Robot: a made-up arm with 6 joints. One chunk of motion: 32 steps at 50 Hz.
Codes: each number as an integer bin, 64 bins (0 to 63) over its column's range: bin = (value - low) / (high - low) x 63, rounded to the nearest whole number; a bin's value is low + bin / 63 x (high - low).
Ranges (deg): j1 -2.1..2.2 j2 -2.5..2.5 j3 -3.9..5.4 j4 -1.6..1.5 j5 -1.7..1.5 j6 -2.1..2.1
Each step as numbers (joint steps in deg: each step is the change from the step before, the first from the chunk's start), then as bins.
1 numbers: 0.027 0.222 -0.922 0.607 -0.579 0.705
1 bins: 31 34 20 45 22 42
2 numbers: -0.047 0.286 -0.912 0.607 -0.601 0.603
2 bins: 30 35 20 45 22 41
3 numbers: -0.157 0.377 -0.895 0.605 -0.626 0.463
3 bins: 28 36 20 45 21 38
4 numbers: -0.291 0.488 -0.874 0.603 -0.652 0.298
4 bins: 27 38 20 45 21 36
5 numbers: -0.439 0.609 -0.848 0.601 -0.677 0.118
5 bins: 24 39 21 45 20 33
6 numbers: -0.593 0.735 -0.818 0.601 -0.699 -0.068
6 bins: 22 41 21 45 20 30
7 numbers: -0.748 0.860 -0.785 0.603 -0.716 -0.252
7 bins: 20 42 21 45 19 28
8 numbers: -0.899 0.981 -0.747 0.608 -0.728 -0.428
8 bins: 18 44 21 45 19 25
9 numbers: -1.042 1.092 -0.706 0.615 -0.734 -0.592
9 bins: 16 45 22 45 19 23
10 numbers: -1.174 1.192 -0.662 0.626 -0.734 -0.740
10 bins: 14 47 22 45 19 20
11 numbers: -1.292 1.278 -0.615 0.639 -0.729 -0.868
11 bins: 12 48 22 46 19 18
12 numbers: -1.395 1.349 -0.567 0.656 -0.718 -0.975
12 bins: 10 48 23 46 19 17
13 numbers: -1.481 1.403 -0.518 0.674 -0.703 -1.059
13 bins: 9 49 23 46 20 16
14 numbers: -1.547 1.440 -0.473 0.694 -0.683 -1.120
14 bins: 8 50 23 47 20 15
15 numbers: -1.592 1.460 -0.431 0.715 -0.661 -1.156
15 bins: 7 50 23 47 20 14
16 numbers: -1.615 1.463 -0.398 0.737 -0.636 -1.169
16 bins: 7 50 24 47 21 14
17 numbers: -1.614 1.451 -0.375 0.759 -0.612 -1.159
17 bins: 7 50 24 48 21 14
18 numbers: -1.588 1.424 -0.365 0.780 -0.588 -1.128
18 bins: 8 49 24 48 22 15
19 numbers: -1.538 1.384 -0.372 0.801 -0.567 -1.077
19 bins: 8 49 24 49 22 15
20 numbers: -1.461 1.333 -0.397 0.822 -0.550 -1.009
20 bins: 9 48 24 49 23 16
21 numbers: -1.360 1.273 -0.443 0.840 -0.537 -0.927
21 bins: 11 48 23 50 23 18
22 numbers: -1.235 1.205 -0.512 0.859 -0.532 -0.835
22 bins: 13 47 23 50 23 19
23 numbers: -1.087 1.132 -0.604 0.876 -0.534 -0.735
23 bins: 15 46 22 50 23 20
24 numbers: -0.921 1.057 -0.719 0.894 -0.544 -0.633
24 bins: 17 45 22 51 23 22
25 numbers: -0.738 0.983 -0.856 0.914 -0.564 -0.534
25 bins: 20 44 21 51 22 23
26 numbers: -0.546 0.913 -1.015 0.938 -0.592 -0.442
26 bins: 23 43 20 52 22 25
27 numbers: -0.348 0.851 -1.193 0.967 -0.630 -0.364
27 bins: 26 42 18 52 21 26
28 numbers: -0.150 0.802 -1.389 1.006 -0.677 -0.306
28 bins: 29 42 17 53 20 27
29 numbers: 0.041 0.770 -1.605 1.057 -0.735 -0.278
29 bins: 31 41 16 54 19 27
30 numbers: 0.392 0.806 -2.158 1.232 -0.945 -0.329
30 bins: 37 42 12 58 15 27
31 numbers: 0.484 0.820 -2.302 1.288 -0.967 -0.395
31 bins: 38 42 11 59 14 26
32 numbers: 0.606 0.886 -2.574 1.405 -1.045 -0.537
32 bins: 40 43 9 61 13 23
